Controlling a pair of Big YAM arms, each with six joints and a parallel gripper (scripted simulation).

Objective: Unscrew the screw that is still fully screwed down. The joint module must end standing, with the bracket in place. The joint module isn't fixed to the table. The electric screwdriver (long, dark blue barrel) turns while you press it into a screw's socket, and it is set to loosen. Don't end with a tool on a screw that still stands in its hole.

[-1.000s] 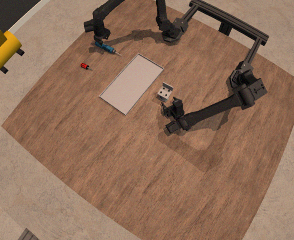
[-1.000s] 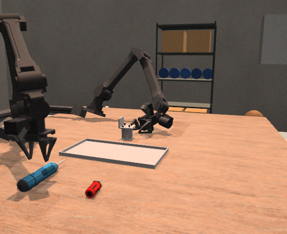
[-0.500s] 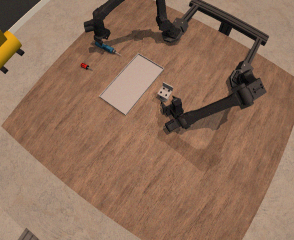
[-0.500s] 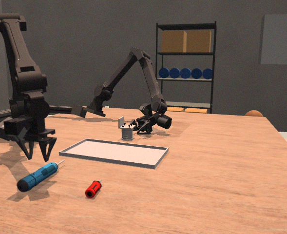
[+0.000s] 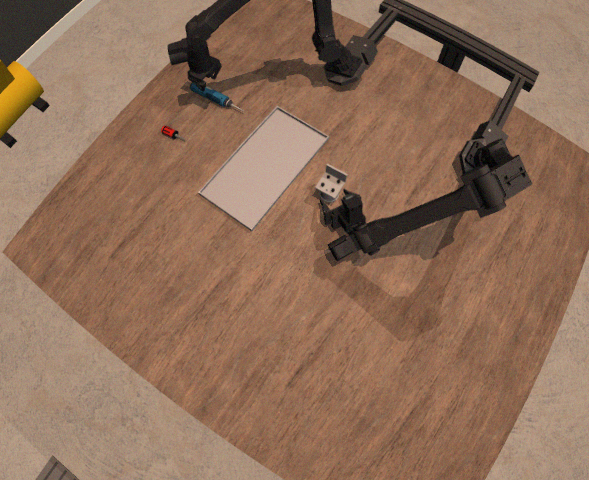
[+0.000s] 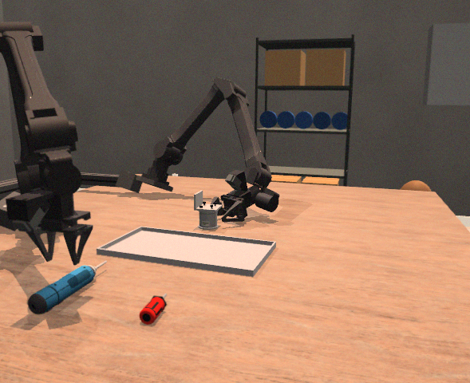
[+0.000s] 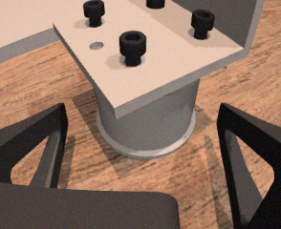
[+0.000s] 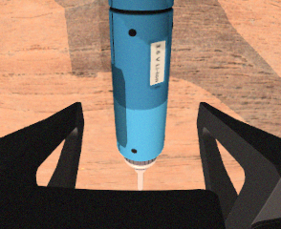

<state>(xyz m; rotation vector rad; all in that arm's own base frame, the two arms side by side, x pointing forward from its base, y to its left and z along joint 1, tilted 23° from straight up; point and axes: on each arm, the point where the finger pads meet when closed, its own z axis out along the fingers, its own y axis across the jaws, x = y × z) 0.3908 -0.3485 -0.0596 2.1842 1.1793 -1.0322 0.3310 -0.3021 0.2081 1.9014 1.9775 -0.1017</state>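
Now: the joint module 10 mm behind my left hand and 20 mm to the right of it. Round my left hand: shallow grey tray 40 mm ahead, 250 mm to the right, 20 mm below; then pale l-shaped bracket 10 mm behind, 20 mm to the right, 40 mm above; then red manual screwdriver 160 mm ahead, 580 mm to the right, 20 mm below.
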